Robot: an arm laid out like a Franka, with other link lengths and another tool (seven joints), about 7 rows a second.
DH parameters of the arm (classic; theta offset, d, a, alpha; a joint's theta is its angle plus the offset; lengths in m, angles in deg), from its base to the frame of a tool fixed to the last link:
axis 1: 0 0.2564 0 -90
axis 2: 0 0 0 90
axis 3: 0 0.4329 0.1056 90
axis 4: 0 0 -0.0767 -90
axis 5: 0 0.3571 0 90
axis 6: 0 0 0.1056 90
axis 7: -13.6 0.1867 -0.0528 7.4
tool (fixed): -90 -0.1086 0 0
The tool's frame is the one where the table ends.
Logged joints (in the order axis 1, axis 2, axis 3, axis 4, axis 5, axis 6, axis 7), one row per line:
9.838 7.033 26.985 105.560 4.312 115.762 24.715
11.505 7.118 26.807 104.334 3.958 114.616 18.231
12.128 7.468 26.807 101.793 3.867 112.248 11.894
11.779 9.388 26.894 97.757 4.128 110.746 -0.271
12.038 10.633 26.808 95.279 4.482 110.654 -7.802
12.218 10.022 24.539 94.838 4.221 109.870 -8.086
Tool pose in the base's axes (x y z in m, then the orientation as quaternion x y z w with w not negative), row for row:
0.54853 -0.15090 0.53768 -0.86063 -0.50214 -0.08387 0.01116
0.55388 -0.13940 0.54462 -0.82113 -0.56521 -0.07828 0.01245
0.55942 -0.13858 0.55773 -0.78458 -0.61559 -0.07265 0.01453
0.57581 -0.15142 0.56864 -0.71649 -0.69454 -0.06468 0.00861
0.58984 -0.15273 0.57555 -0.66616 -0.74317 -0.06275 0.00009
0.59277 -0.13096 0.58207 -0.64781 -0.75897 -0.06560 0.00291
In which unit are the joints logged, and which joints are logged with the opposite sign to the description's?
The joints are logged in degrees. Opposite sign: axis 3, axis 4.
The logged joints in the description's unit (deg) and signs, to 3 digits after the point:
9.838 7.033 -26.985 -105.560 4.312 115.762 24.715
11.505 7.118 -26.807 -104.334 3.958 114.616 18.231
12.128 7.468 -26.807 -101.793 3.867 112.248 11.894
11.779 9.388 -26.894 -97.757 4.128 110.746 -0.271
12.038 10.633 -26.808 -95.279 4.482 110.654 -7.802
12.218 10.022 -24.539 -94.838 4.221 109.870 -8.086

